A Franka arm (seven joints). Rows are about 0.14 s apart.
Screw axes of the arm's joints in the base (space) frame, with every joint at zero. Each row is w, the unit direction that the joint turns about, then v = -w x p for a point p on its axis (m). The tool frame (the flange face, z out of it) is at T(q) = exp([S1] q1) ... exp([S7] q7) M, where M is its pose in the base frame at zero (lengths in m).
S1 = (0, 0, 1, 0.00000, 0.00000, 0.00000)
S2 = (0, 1, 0, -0.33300, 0.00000, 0.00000)
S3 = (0, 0, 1, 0.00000, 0.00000, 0.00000)
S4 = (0, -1, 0, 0.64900, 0.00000, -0.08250)
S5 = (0, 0, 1, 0.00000, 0.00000, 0.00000)
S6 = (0, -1, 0, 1.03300, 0.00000, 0.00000)
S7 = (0, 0, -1, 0.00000, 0.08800, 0.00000)
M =
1 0 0 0.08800
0 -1 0 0.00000
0 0 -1 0.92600
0 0 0 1
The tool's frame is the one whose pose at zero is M.
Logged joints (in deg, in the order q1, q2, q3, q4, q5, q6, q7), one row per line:
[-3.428 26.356 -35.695 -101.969 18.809 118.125 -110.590]
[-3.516 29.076 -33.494 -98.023 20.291 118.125 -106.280]
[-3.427 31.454 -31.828 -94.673 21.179 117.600 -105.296]
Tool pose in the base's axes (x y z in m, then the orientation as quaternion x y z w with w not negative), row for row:
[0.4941 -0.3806 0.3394 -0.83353 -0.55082 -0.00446 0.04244]
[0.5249 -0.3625 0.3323 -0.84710 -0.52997 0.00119 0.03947]
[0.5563 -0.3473 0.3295 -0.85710 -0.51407 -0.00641 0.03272]
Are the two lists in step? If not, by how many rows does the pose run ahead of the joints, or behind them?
The pose runs 1 row behind the joints: the pose in row i belongs to the joints in row i - 1.
